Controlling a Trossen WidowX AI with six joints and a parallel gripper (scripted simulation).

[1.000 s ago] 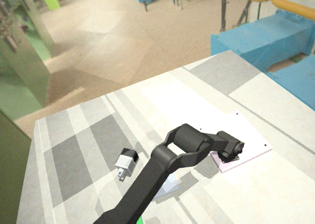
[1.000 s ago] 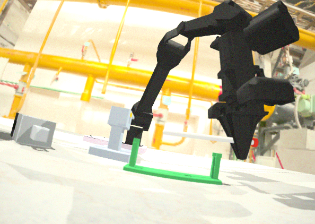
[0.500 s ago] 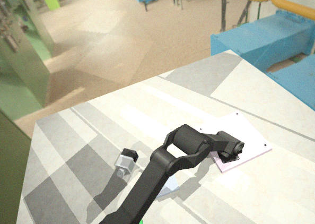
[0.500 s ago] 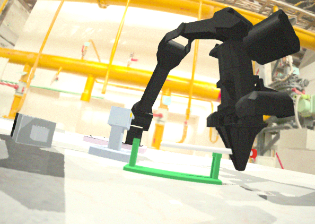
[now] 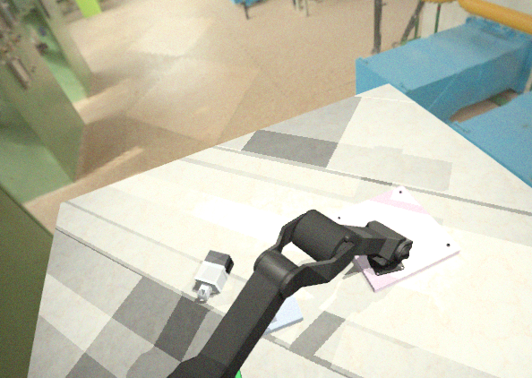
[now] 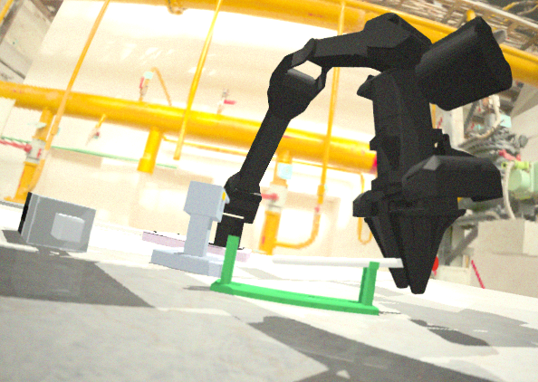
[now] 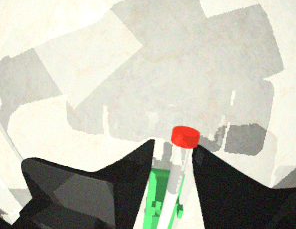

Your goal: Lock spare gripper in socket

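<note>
The green cradle lies 2 cm ahead of my gripper tip and 10 cm to the right of it. Round my gripper tip: spare gripper 5 cm ahead, 34 cm to the right; grey mount 7 cm behind, 23 cm to the right, 3 cm above.
</note>
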